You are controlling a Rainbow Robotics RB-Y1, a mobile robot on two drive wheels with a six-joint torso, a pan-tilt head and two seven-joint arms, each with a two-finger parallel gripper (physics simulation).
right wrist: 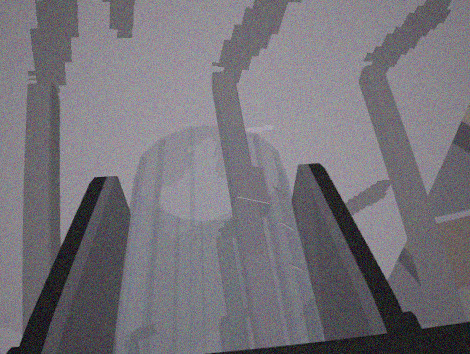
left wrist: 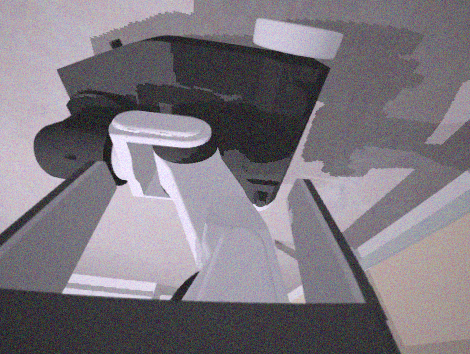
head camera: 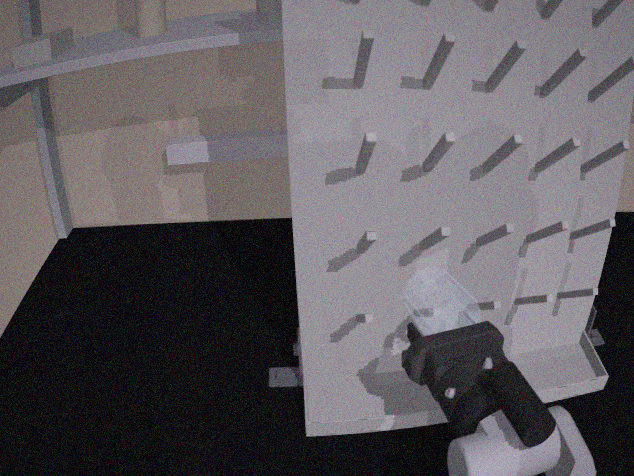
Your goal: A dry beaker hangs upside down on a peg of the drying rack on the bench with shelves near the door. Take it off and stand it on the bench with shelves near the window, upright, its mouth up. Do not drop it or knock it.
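Places are measured from the robot's base along level axes (x right, y back, z down), in centimetres.
Pixels of known places: left gripper, between the fingertips: point(left wrist: 203, 182); right gripper, between the fingertips: point(right wrist: 210, 189) point(head camera: 436, 323).
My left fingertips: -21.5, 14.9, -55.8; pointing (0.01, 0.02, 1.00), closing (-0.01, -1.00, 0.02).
Note:
Behind a point stands the place of what it marks, as x, y, z.
The clear beaker point(head camera: 435, 292) {15.1, -45.3, -111.6} point(right wrist: 190, 260) {17.6, -45.1, -104.9} is tilted in front of the white drying rack point(head camera: 327, 204) {4.1, -53.7, -118.7} point(right wrist: 165, 75) {17.9, -53.3, -102.3}, low on its panel, closed end up. My right gripper point(head camera: 444, 332) {16.6, -48.0, -104.7} point(right wrist: 210, 189) {16.6, -48.0, -104.7} is shut on the beaker, one finger along each side. A peg shows through the clear wall; I cannot tell whether it is still inside the beaker. The mouth is hidden toward the gripper. My left gripper point(left wrist: 203, 182) {-21.5, 14.9, -55.8} is open and empty, away from the rack. The bench near the window cannot be made out.
Rows of pegs stick out above and beside the beaker; one peg point(head camera: 353, 325) {7.0, -53.6, -101.3} is close at its left. The rack's tray point(head camera: 563, 366) {40.1, -47.8, -91.9} runs along the lower right. A shelf point(head camera: 194, 46) {-12.2, -71.6, -135.9} is at the upper left. The robot's dark base point(left wrist: 250, 100) {-12.9, 8.8, -16.9} shows in the left wrist view.

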